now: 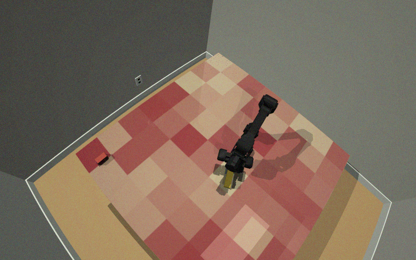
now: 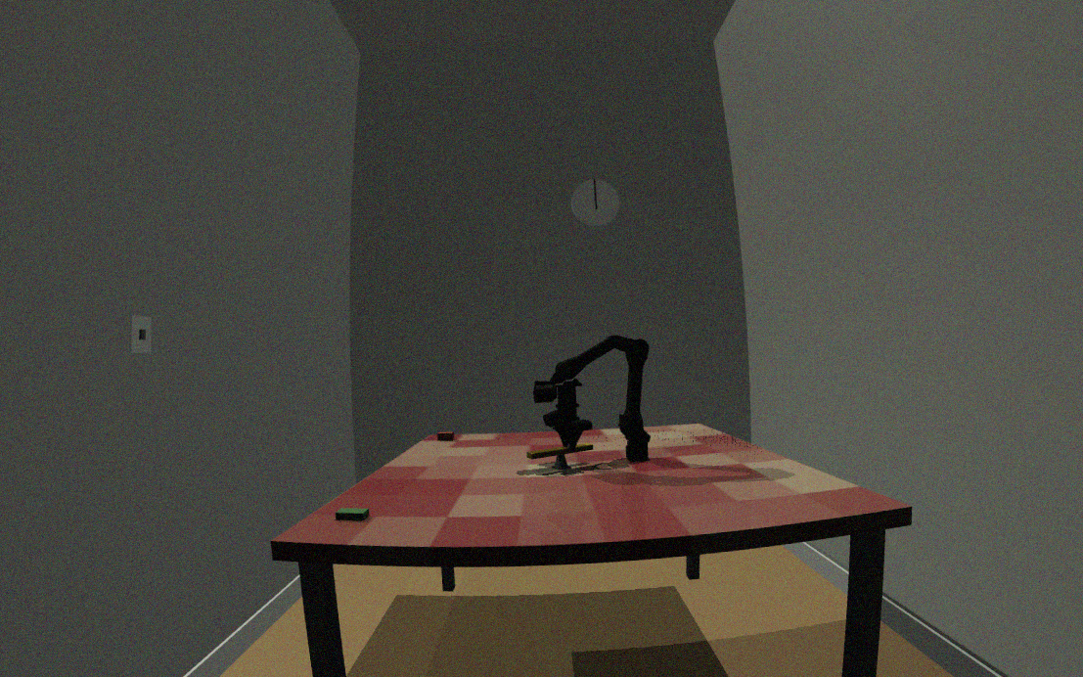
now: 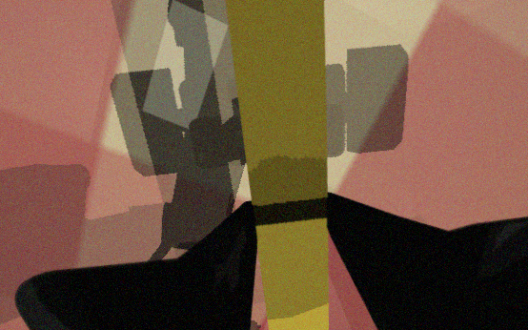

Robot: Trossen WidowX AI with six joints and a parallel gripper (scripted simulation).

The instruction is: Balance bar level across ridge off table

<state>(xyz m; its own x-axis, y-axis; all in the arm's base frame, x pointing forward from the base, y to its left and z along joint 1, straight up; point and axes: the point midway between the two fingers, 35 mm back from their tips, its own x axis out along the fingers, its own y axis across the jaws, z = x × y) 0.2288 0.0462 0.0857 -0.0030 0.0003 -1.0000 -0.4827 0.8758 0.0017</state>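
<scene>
My gripper tip is 3 cm short of the yellow bar and 1 cm to the right of it. Round my gripper tip: orange-red block: 55 cm to the right, 51 cm ahead, 3 cm below; small green block: 51 cm ahead, 45 cm to the left, 4 cm below.
</scene>
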